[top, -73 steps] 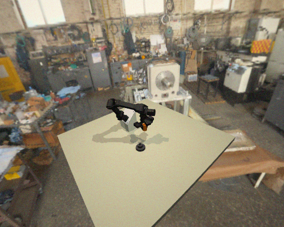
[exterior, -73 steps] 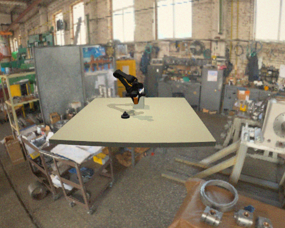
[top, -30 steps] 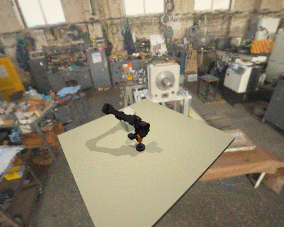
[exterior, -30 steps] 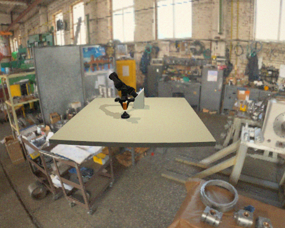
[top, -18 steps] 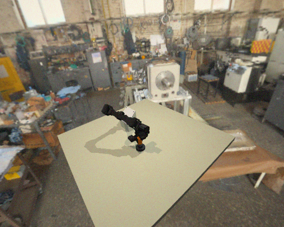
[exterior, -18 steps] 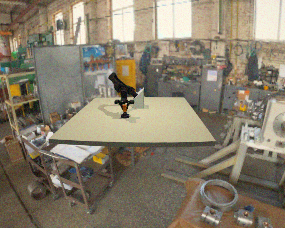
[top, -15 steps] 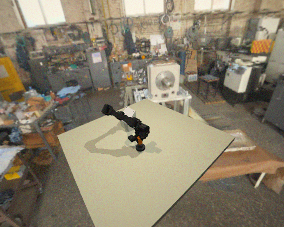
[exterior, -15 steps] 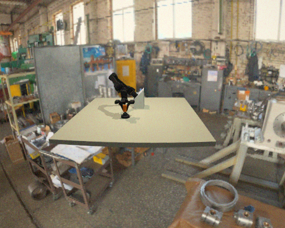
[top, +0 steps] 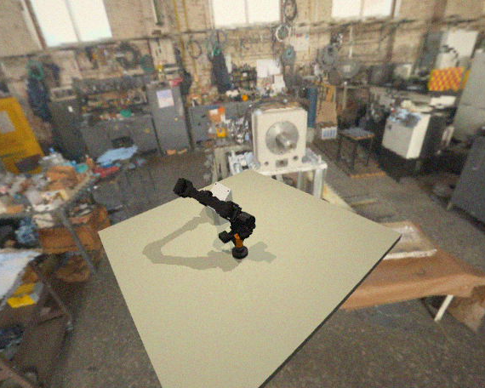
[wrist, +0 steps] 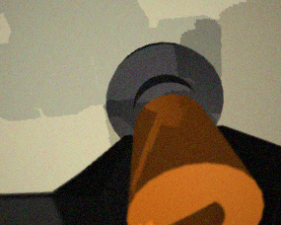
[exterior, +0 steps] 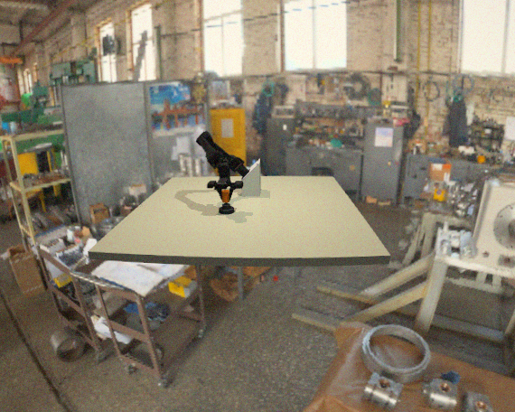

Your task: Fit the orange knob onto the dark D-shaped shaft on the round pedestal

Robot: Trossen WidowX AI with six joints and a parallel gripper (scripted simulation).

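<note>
The orange knob lies 20 mm above my gripper tip. Also, from my gripper tip: pedestal 40 mm below.
</note>
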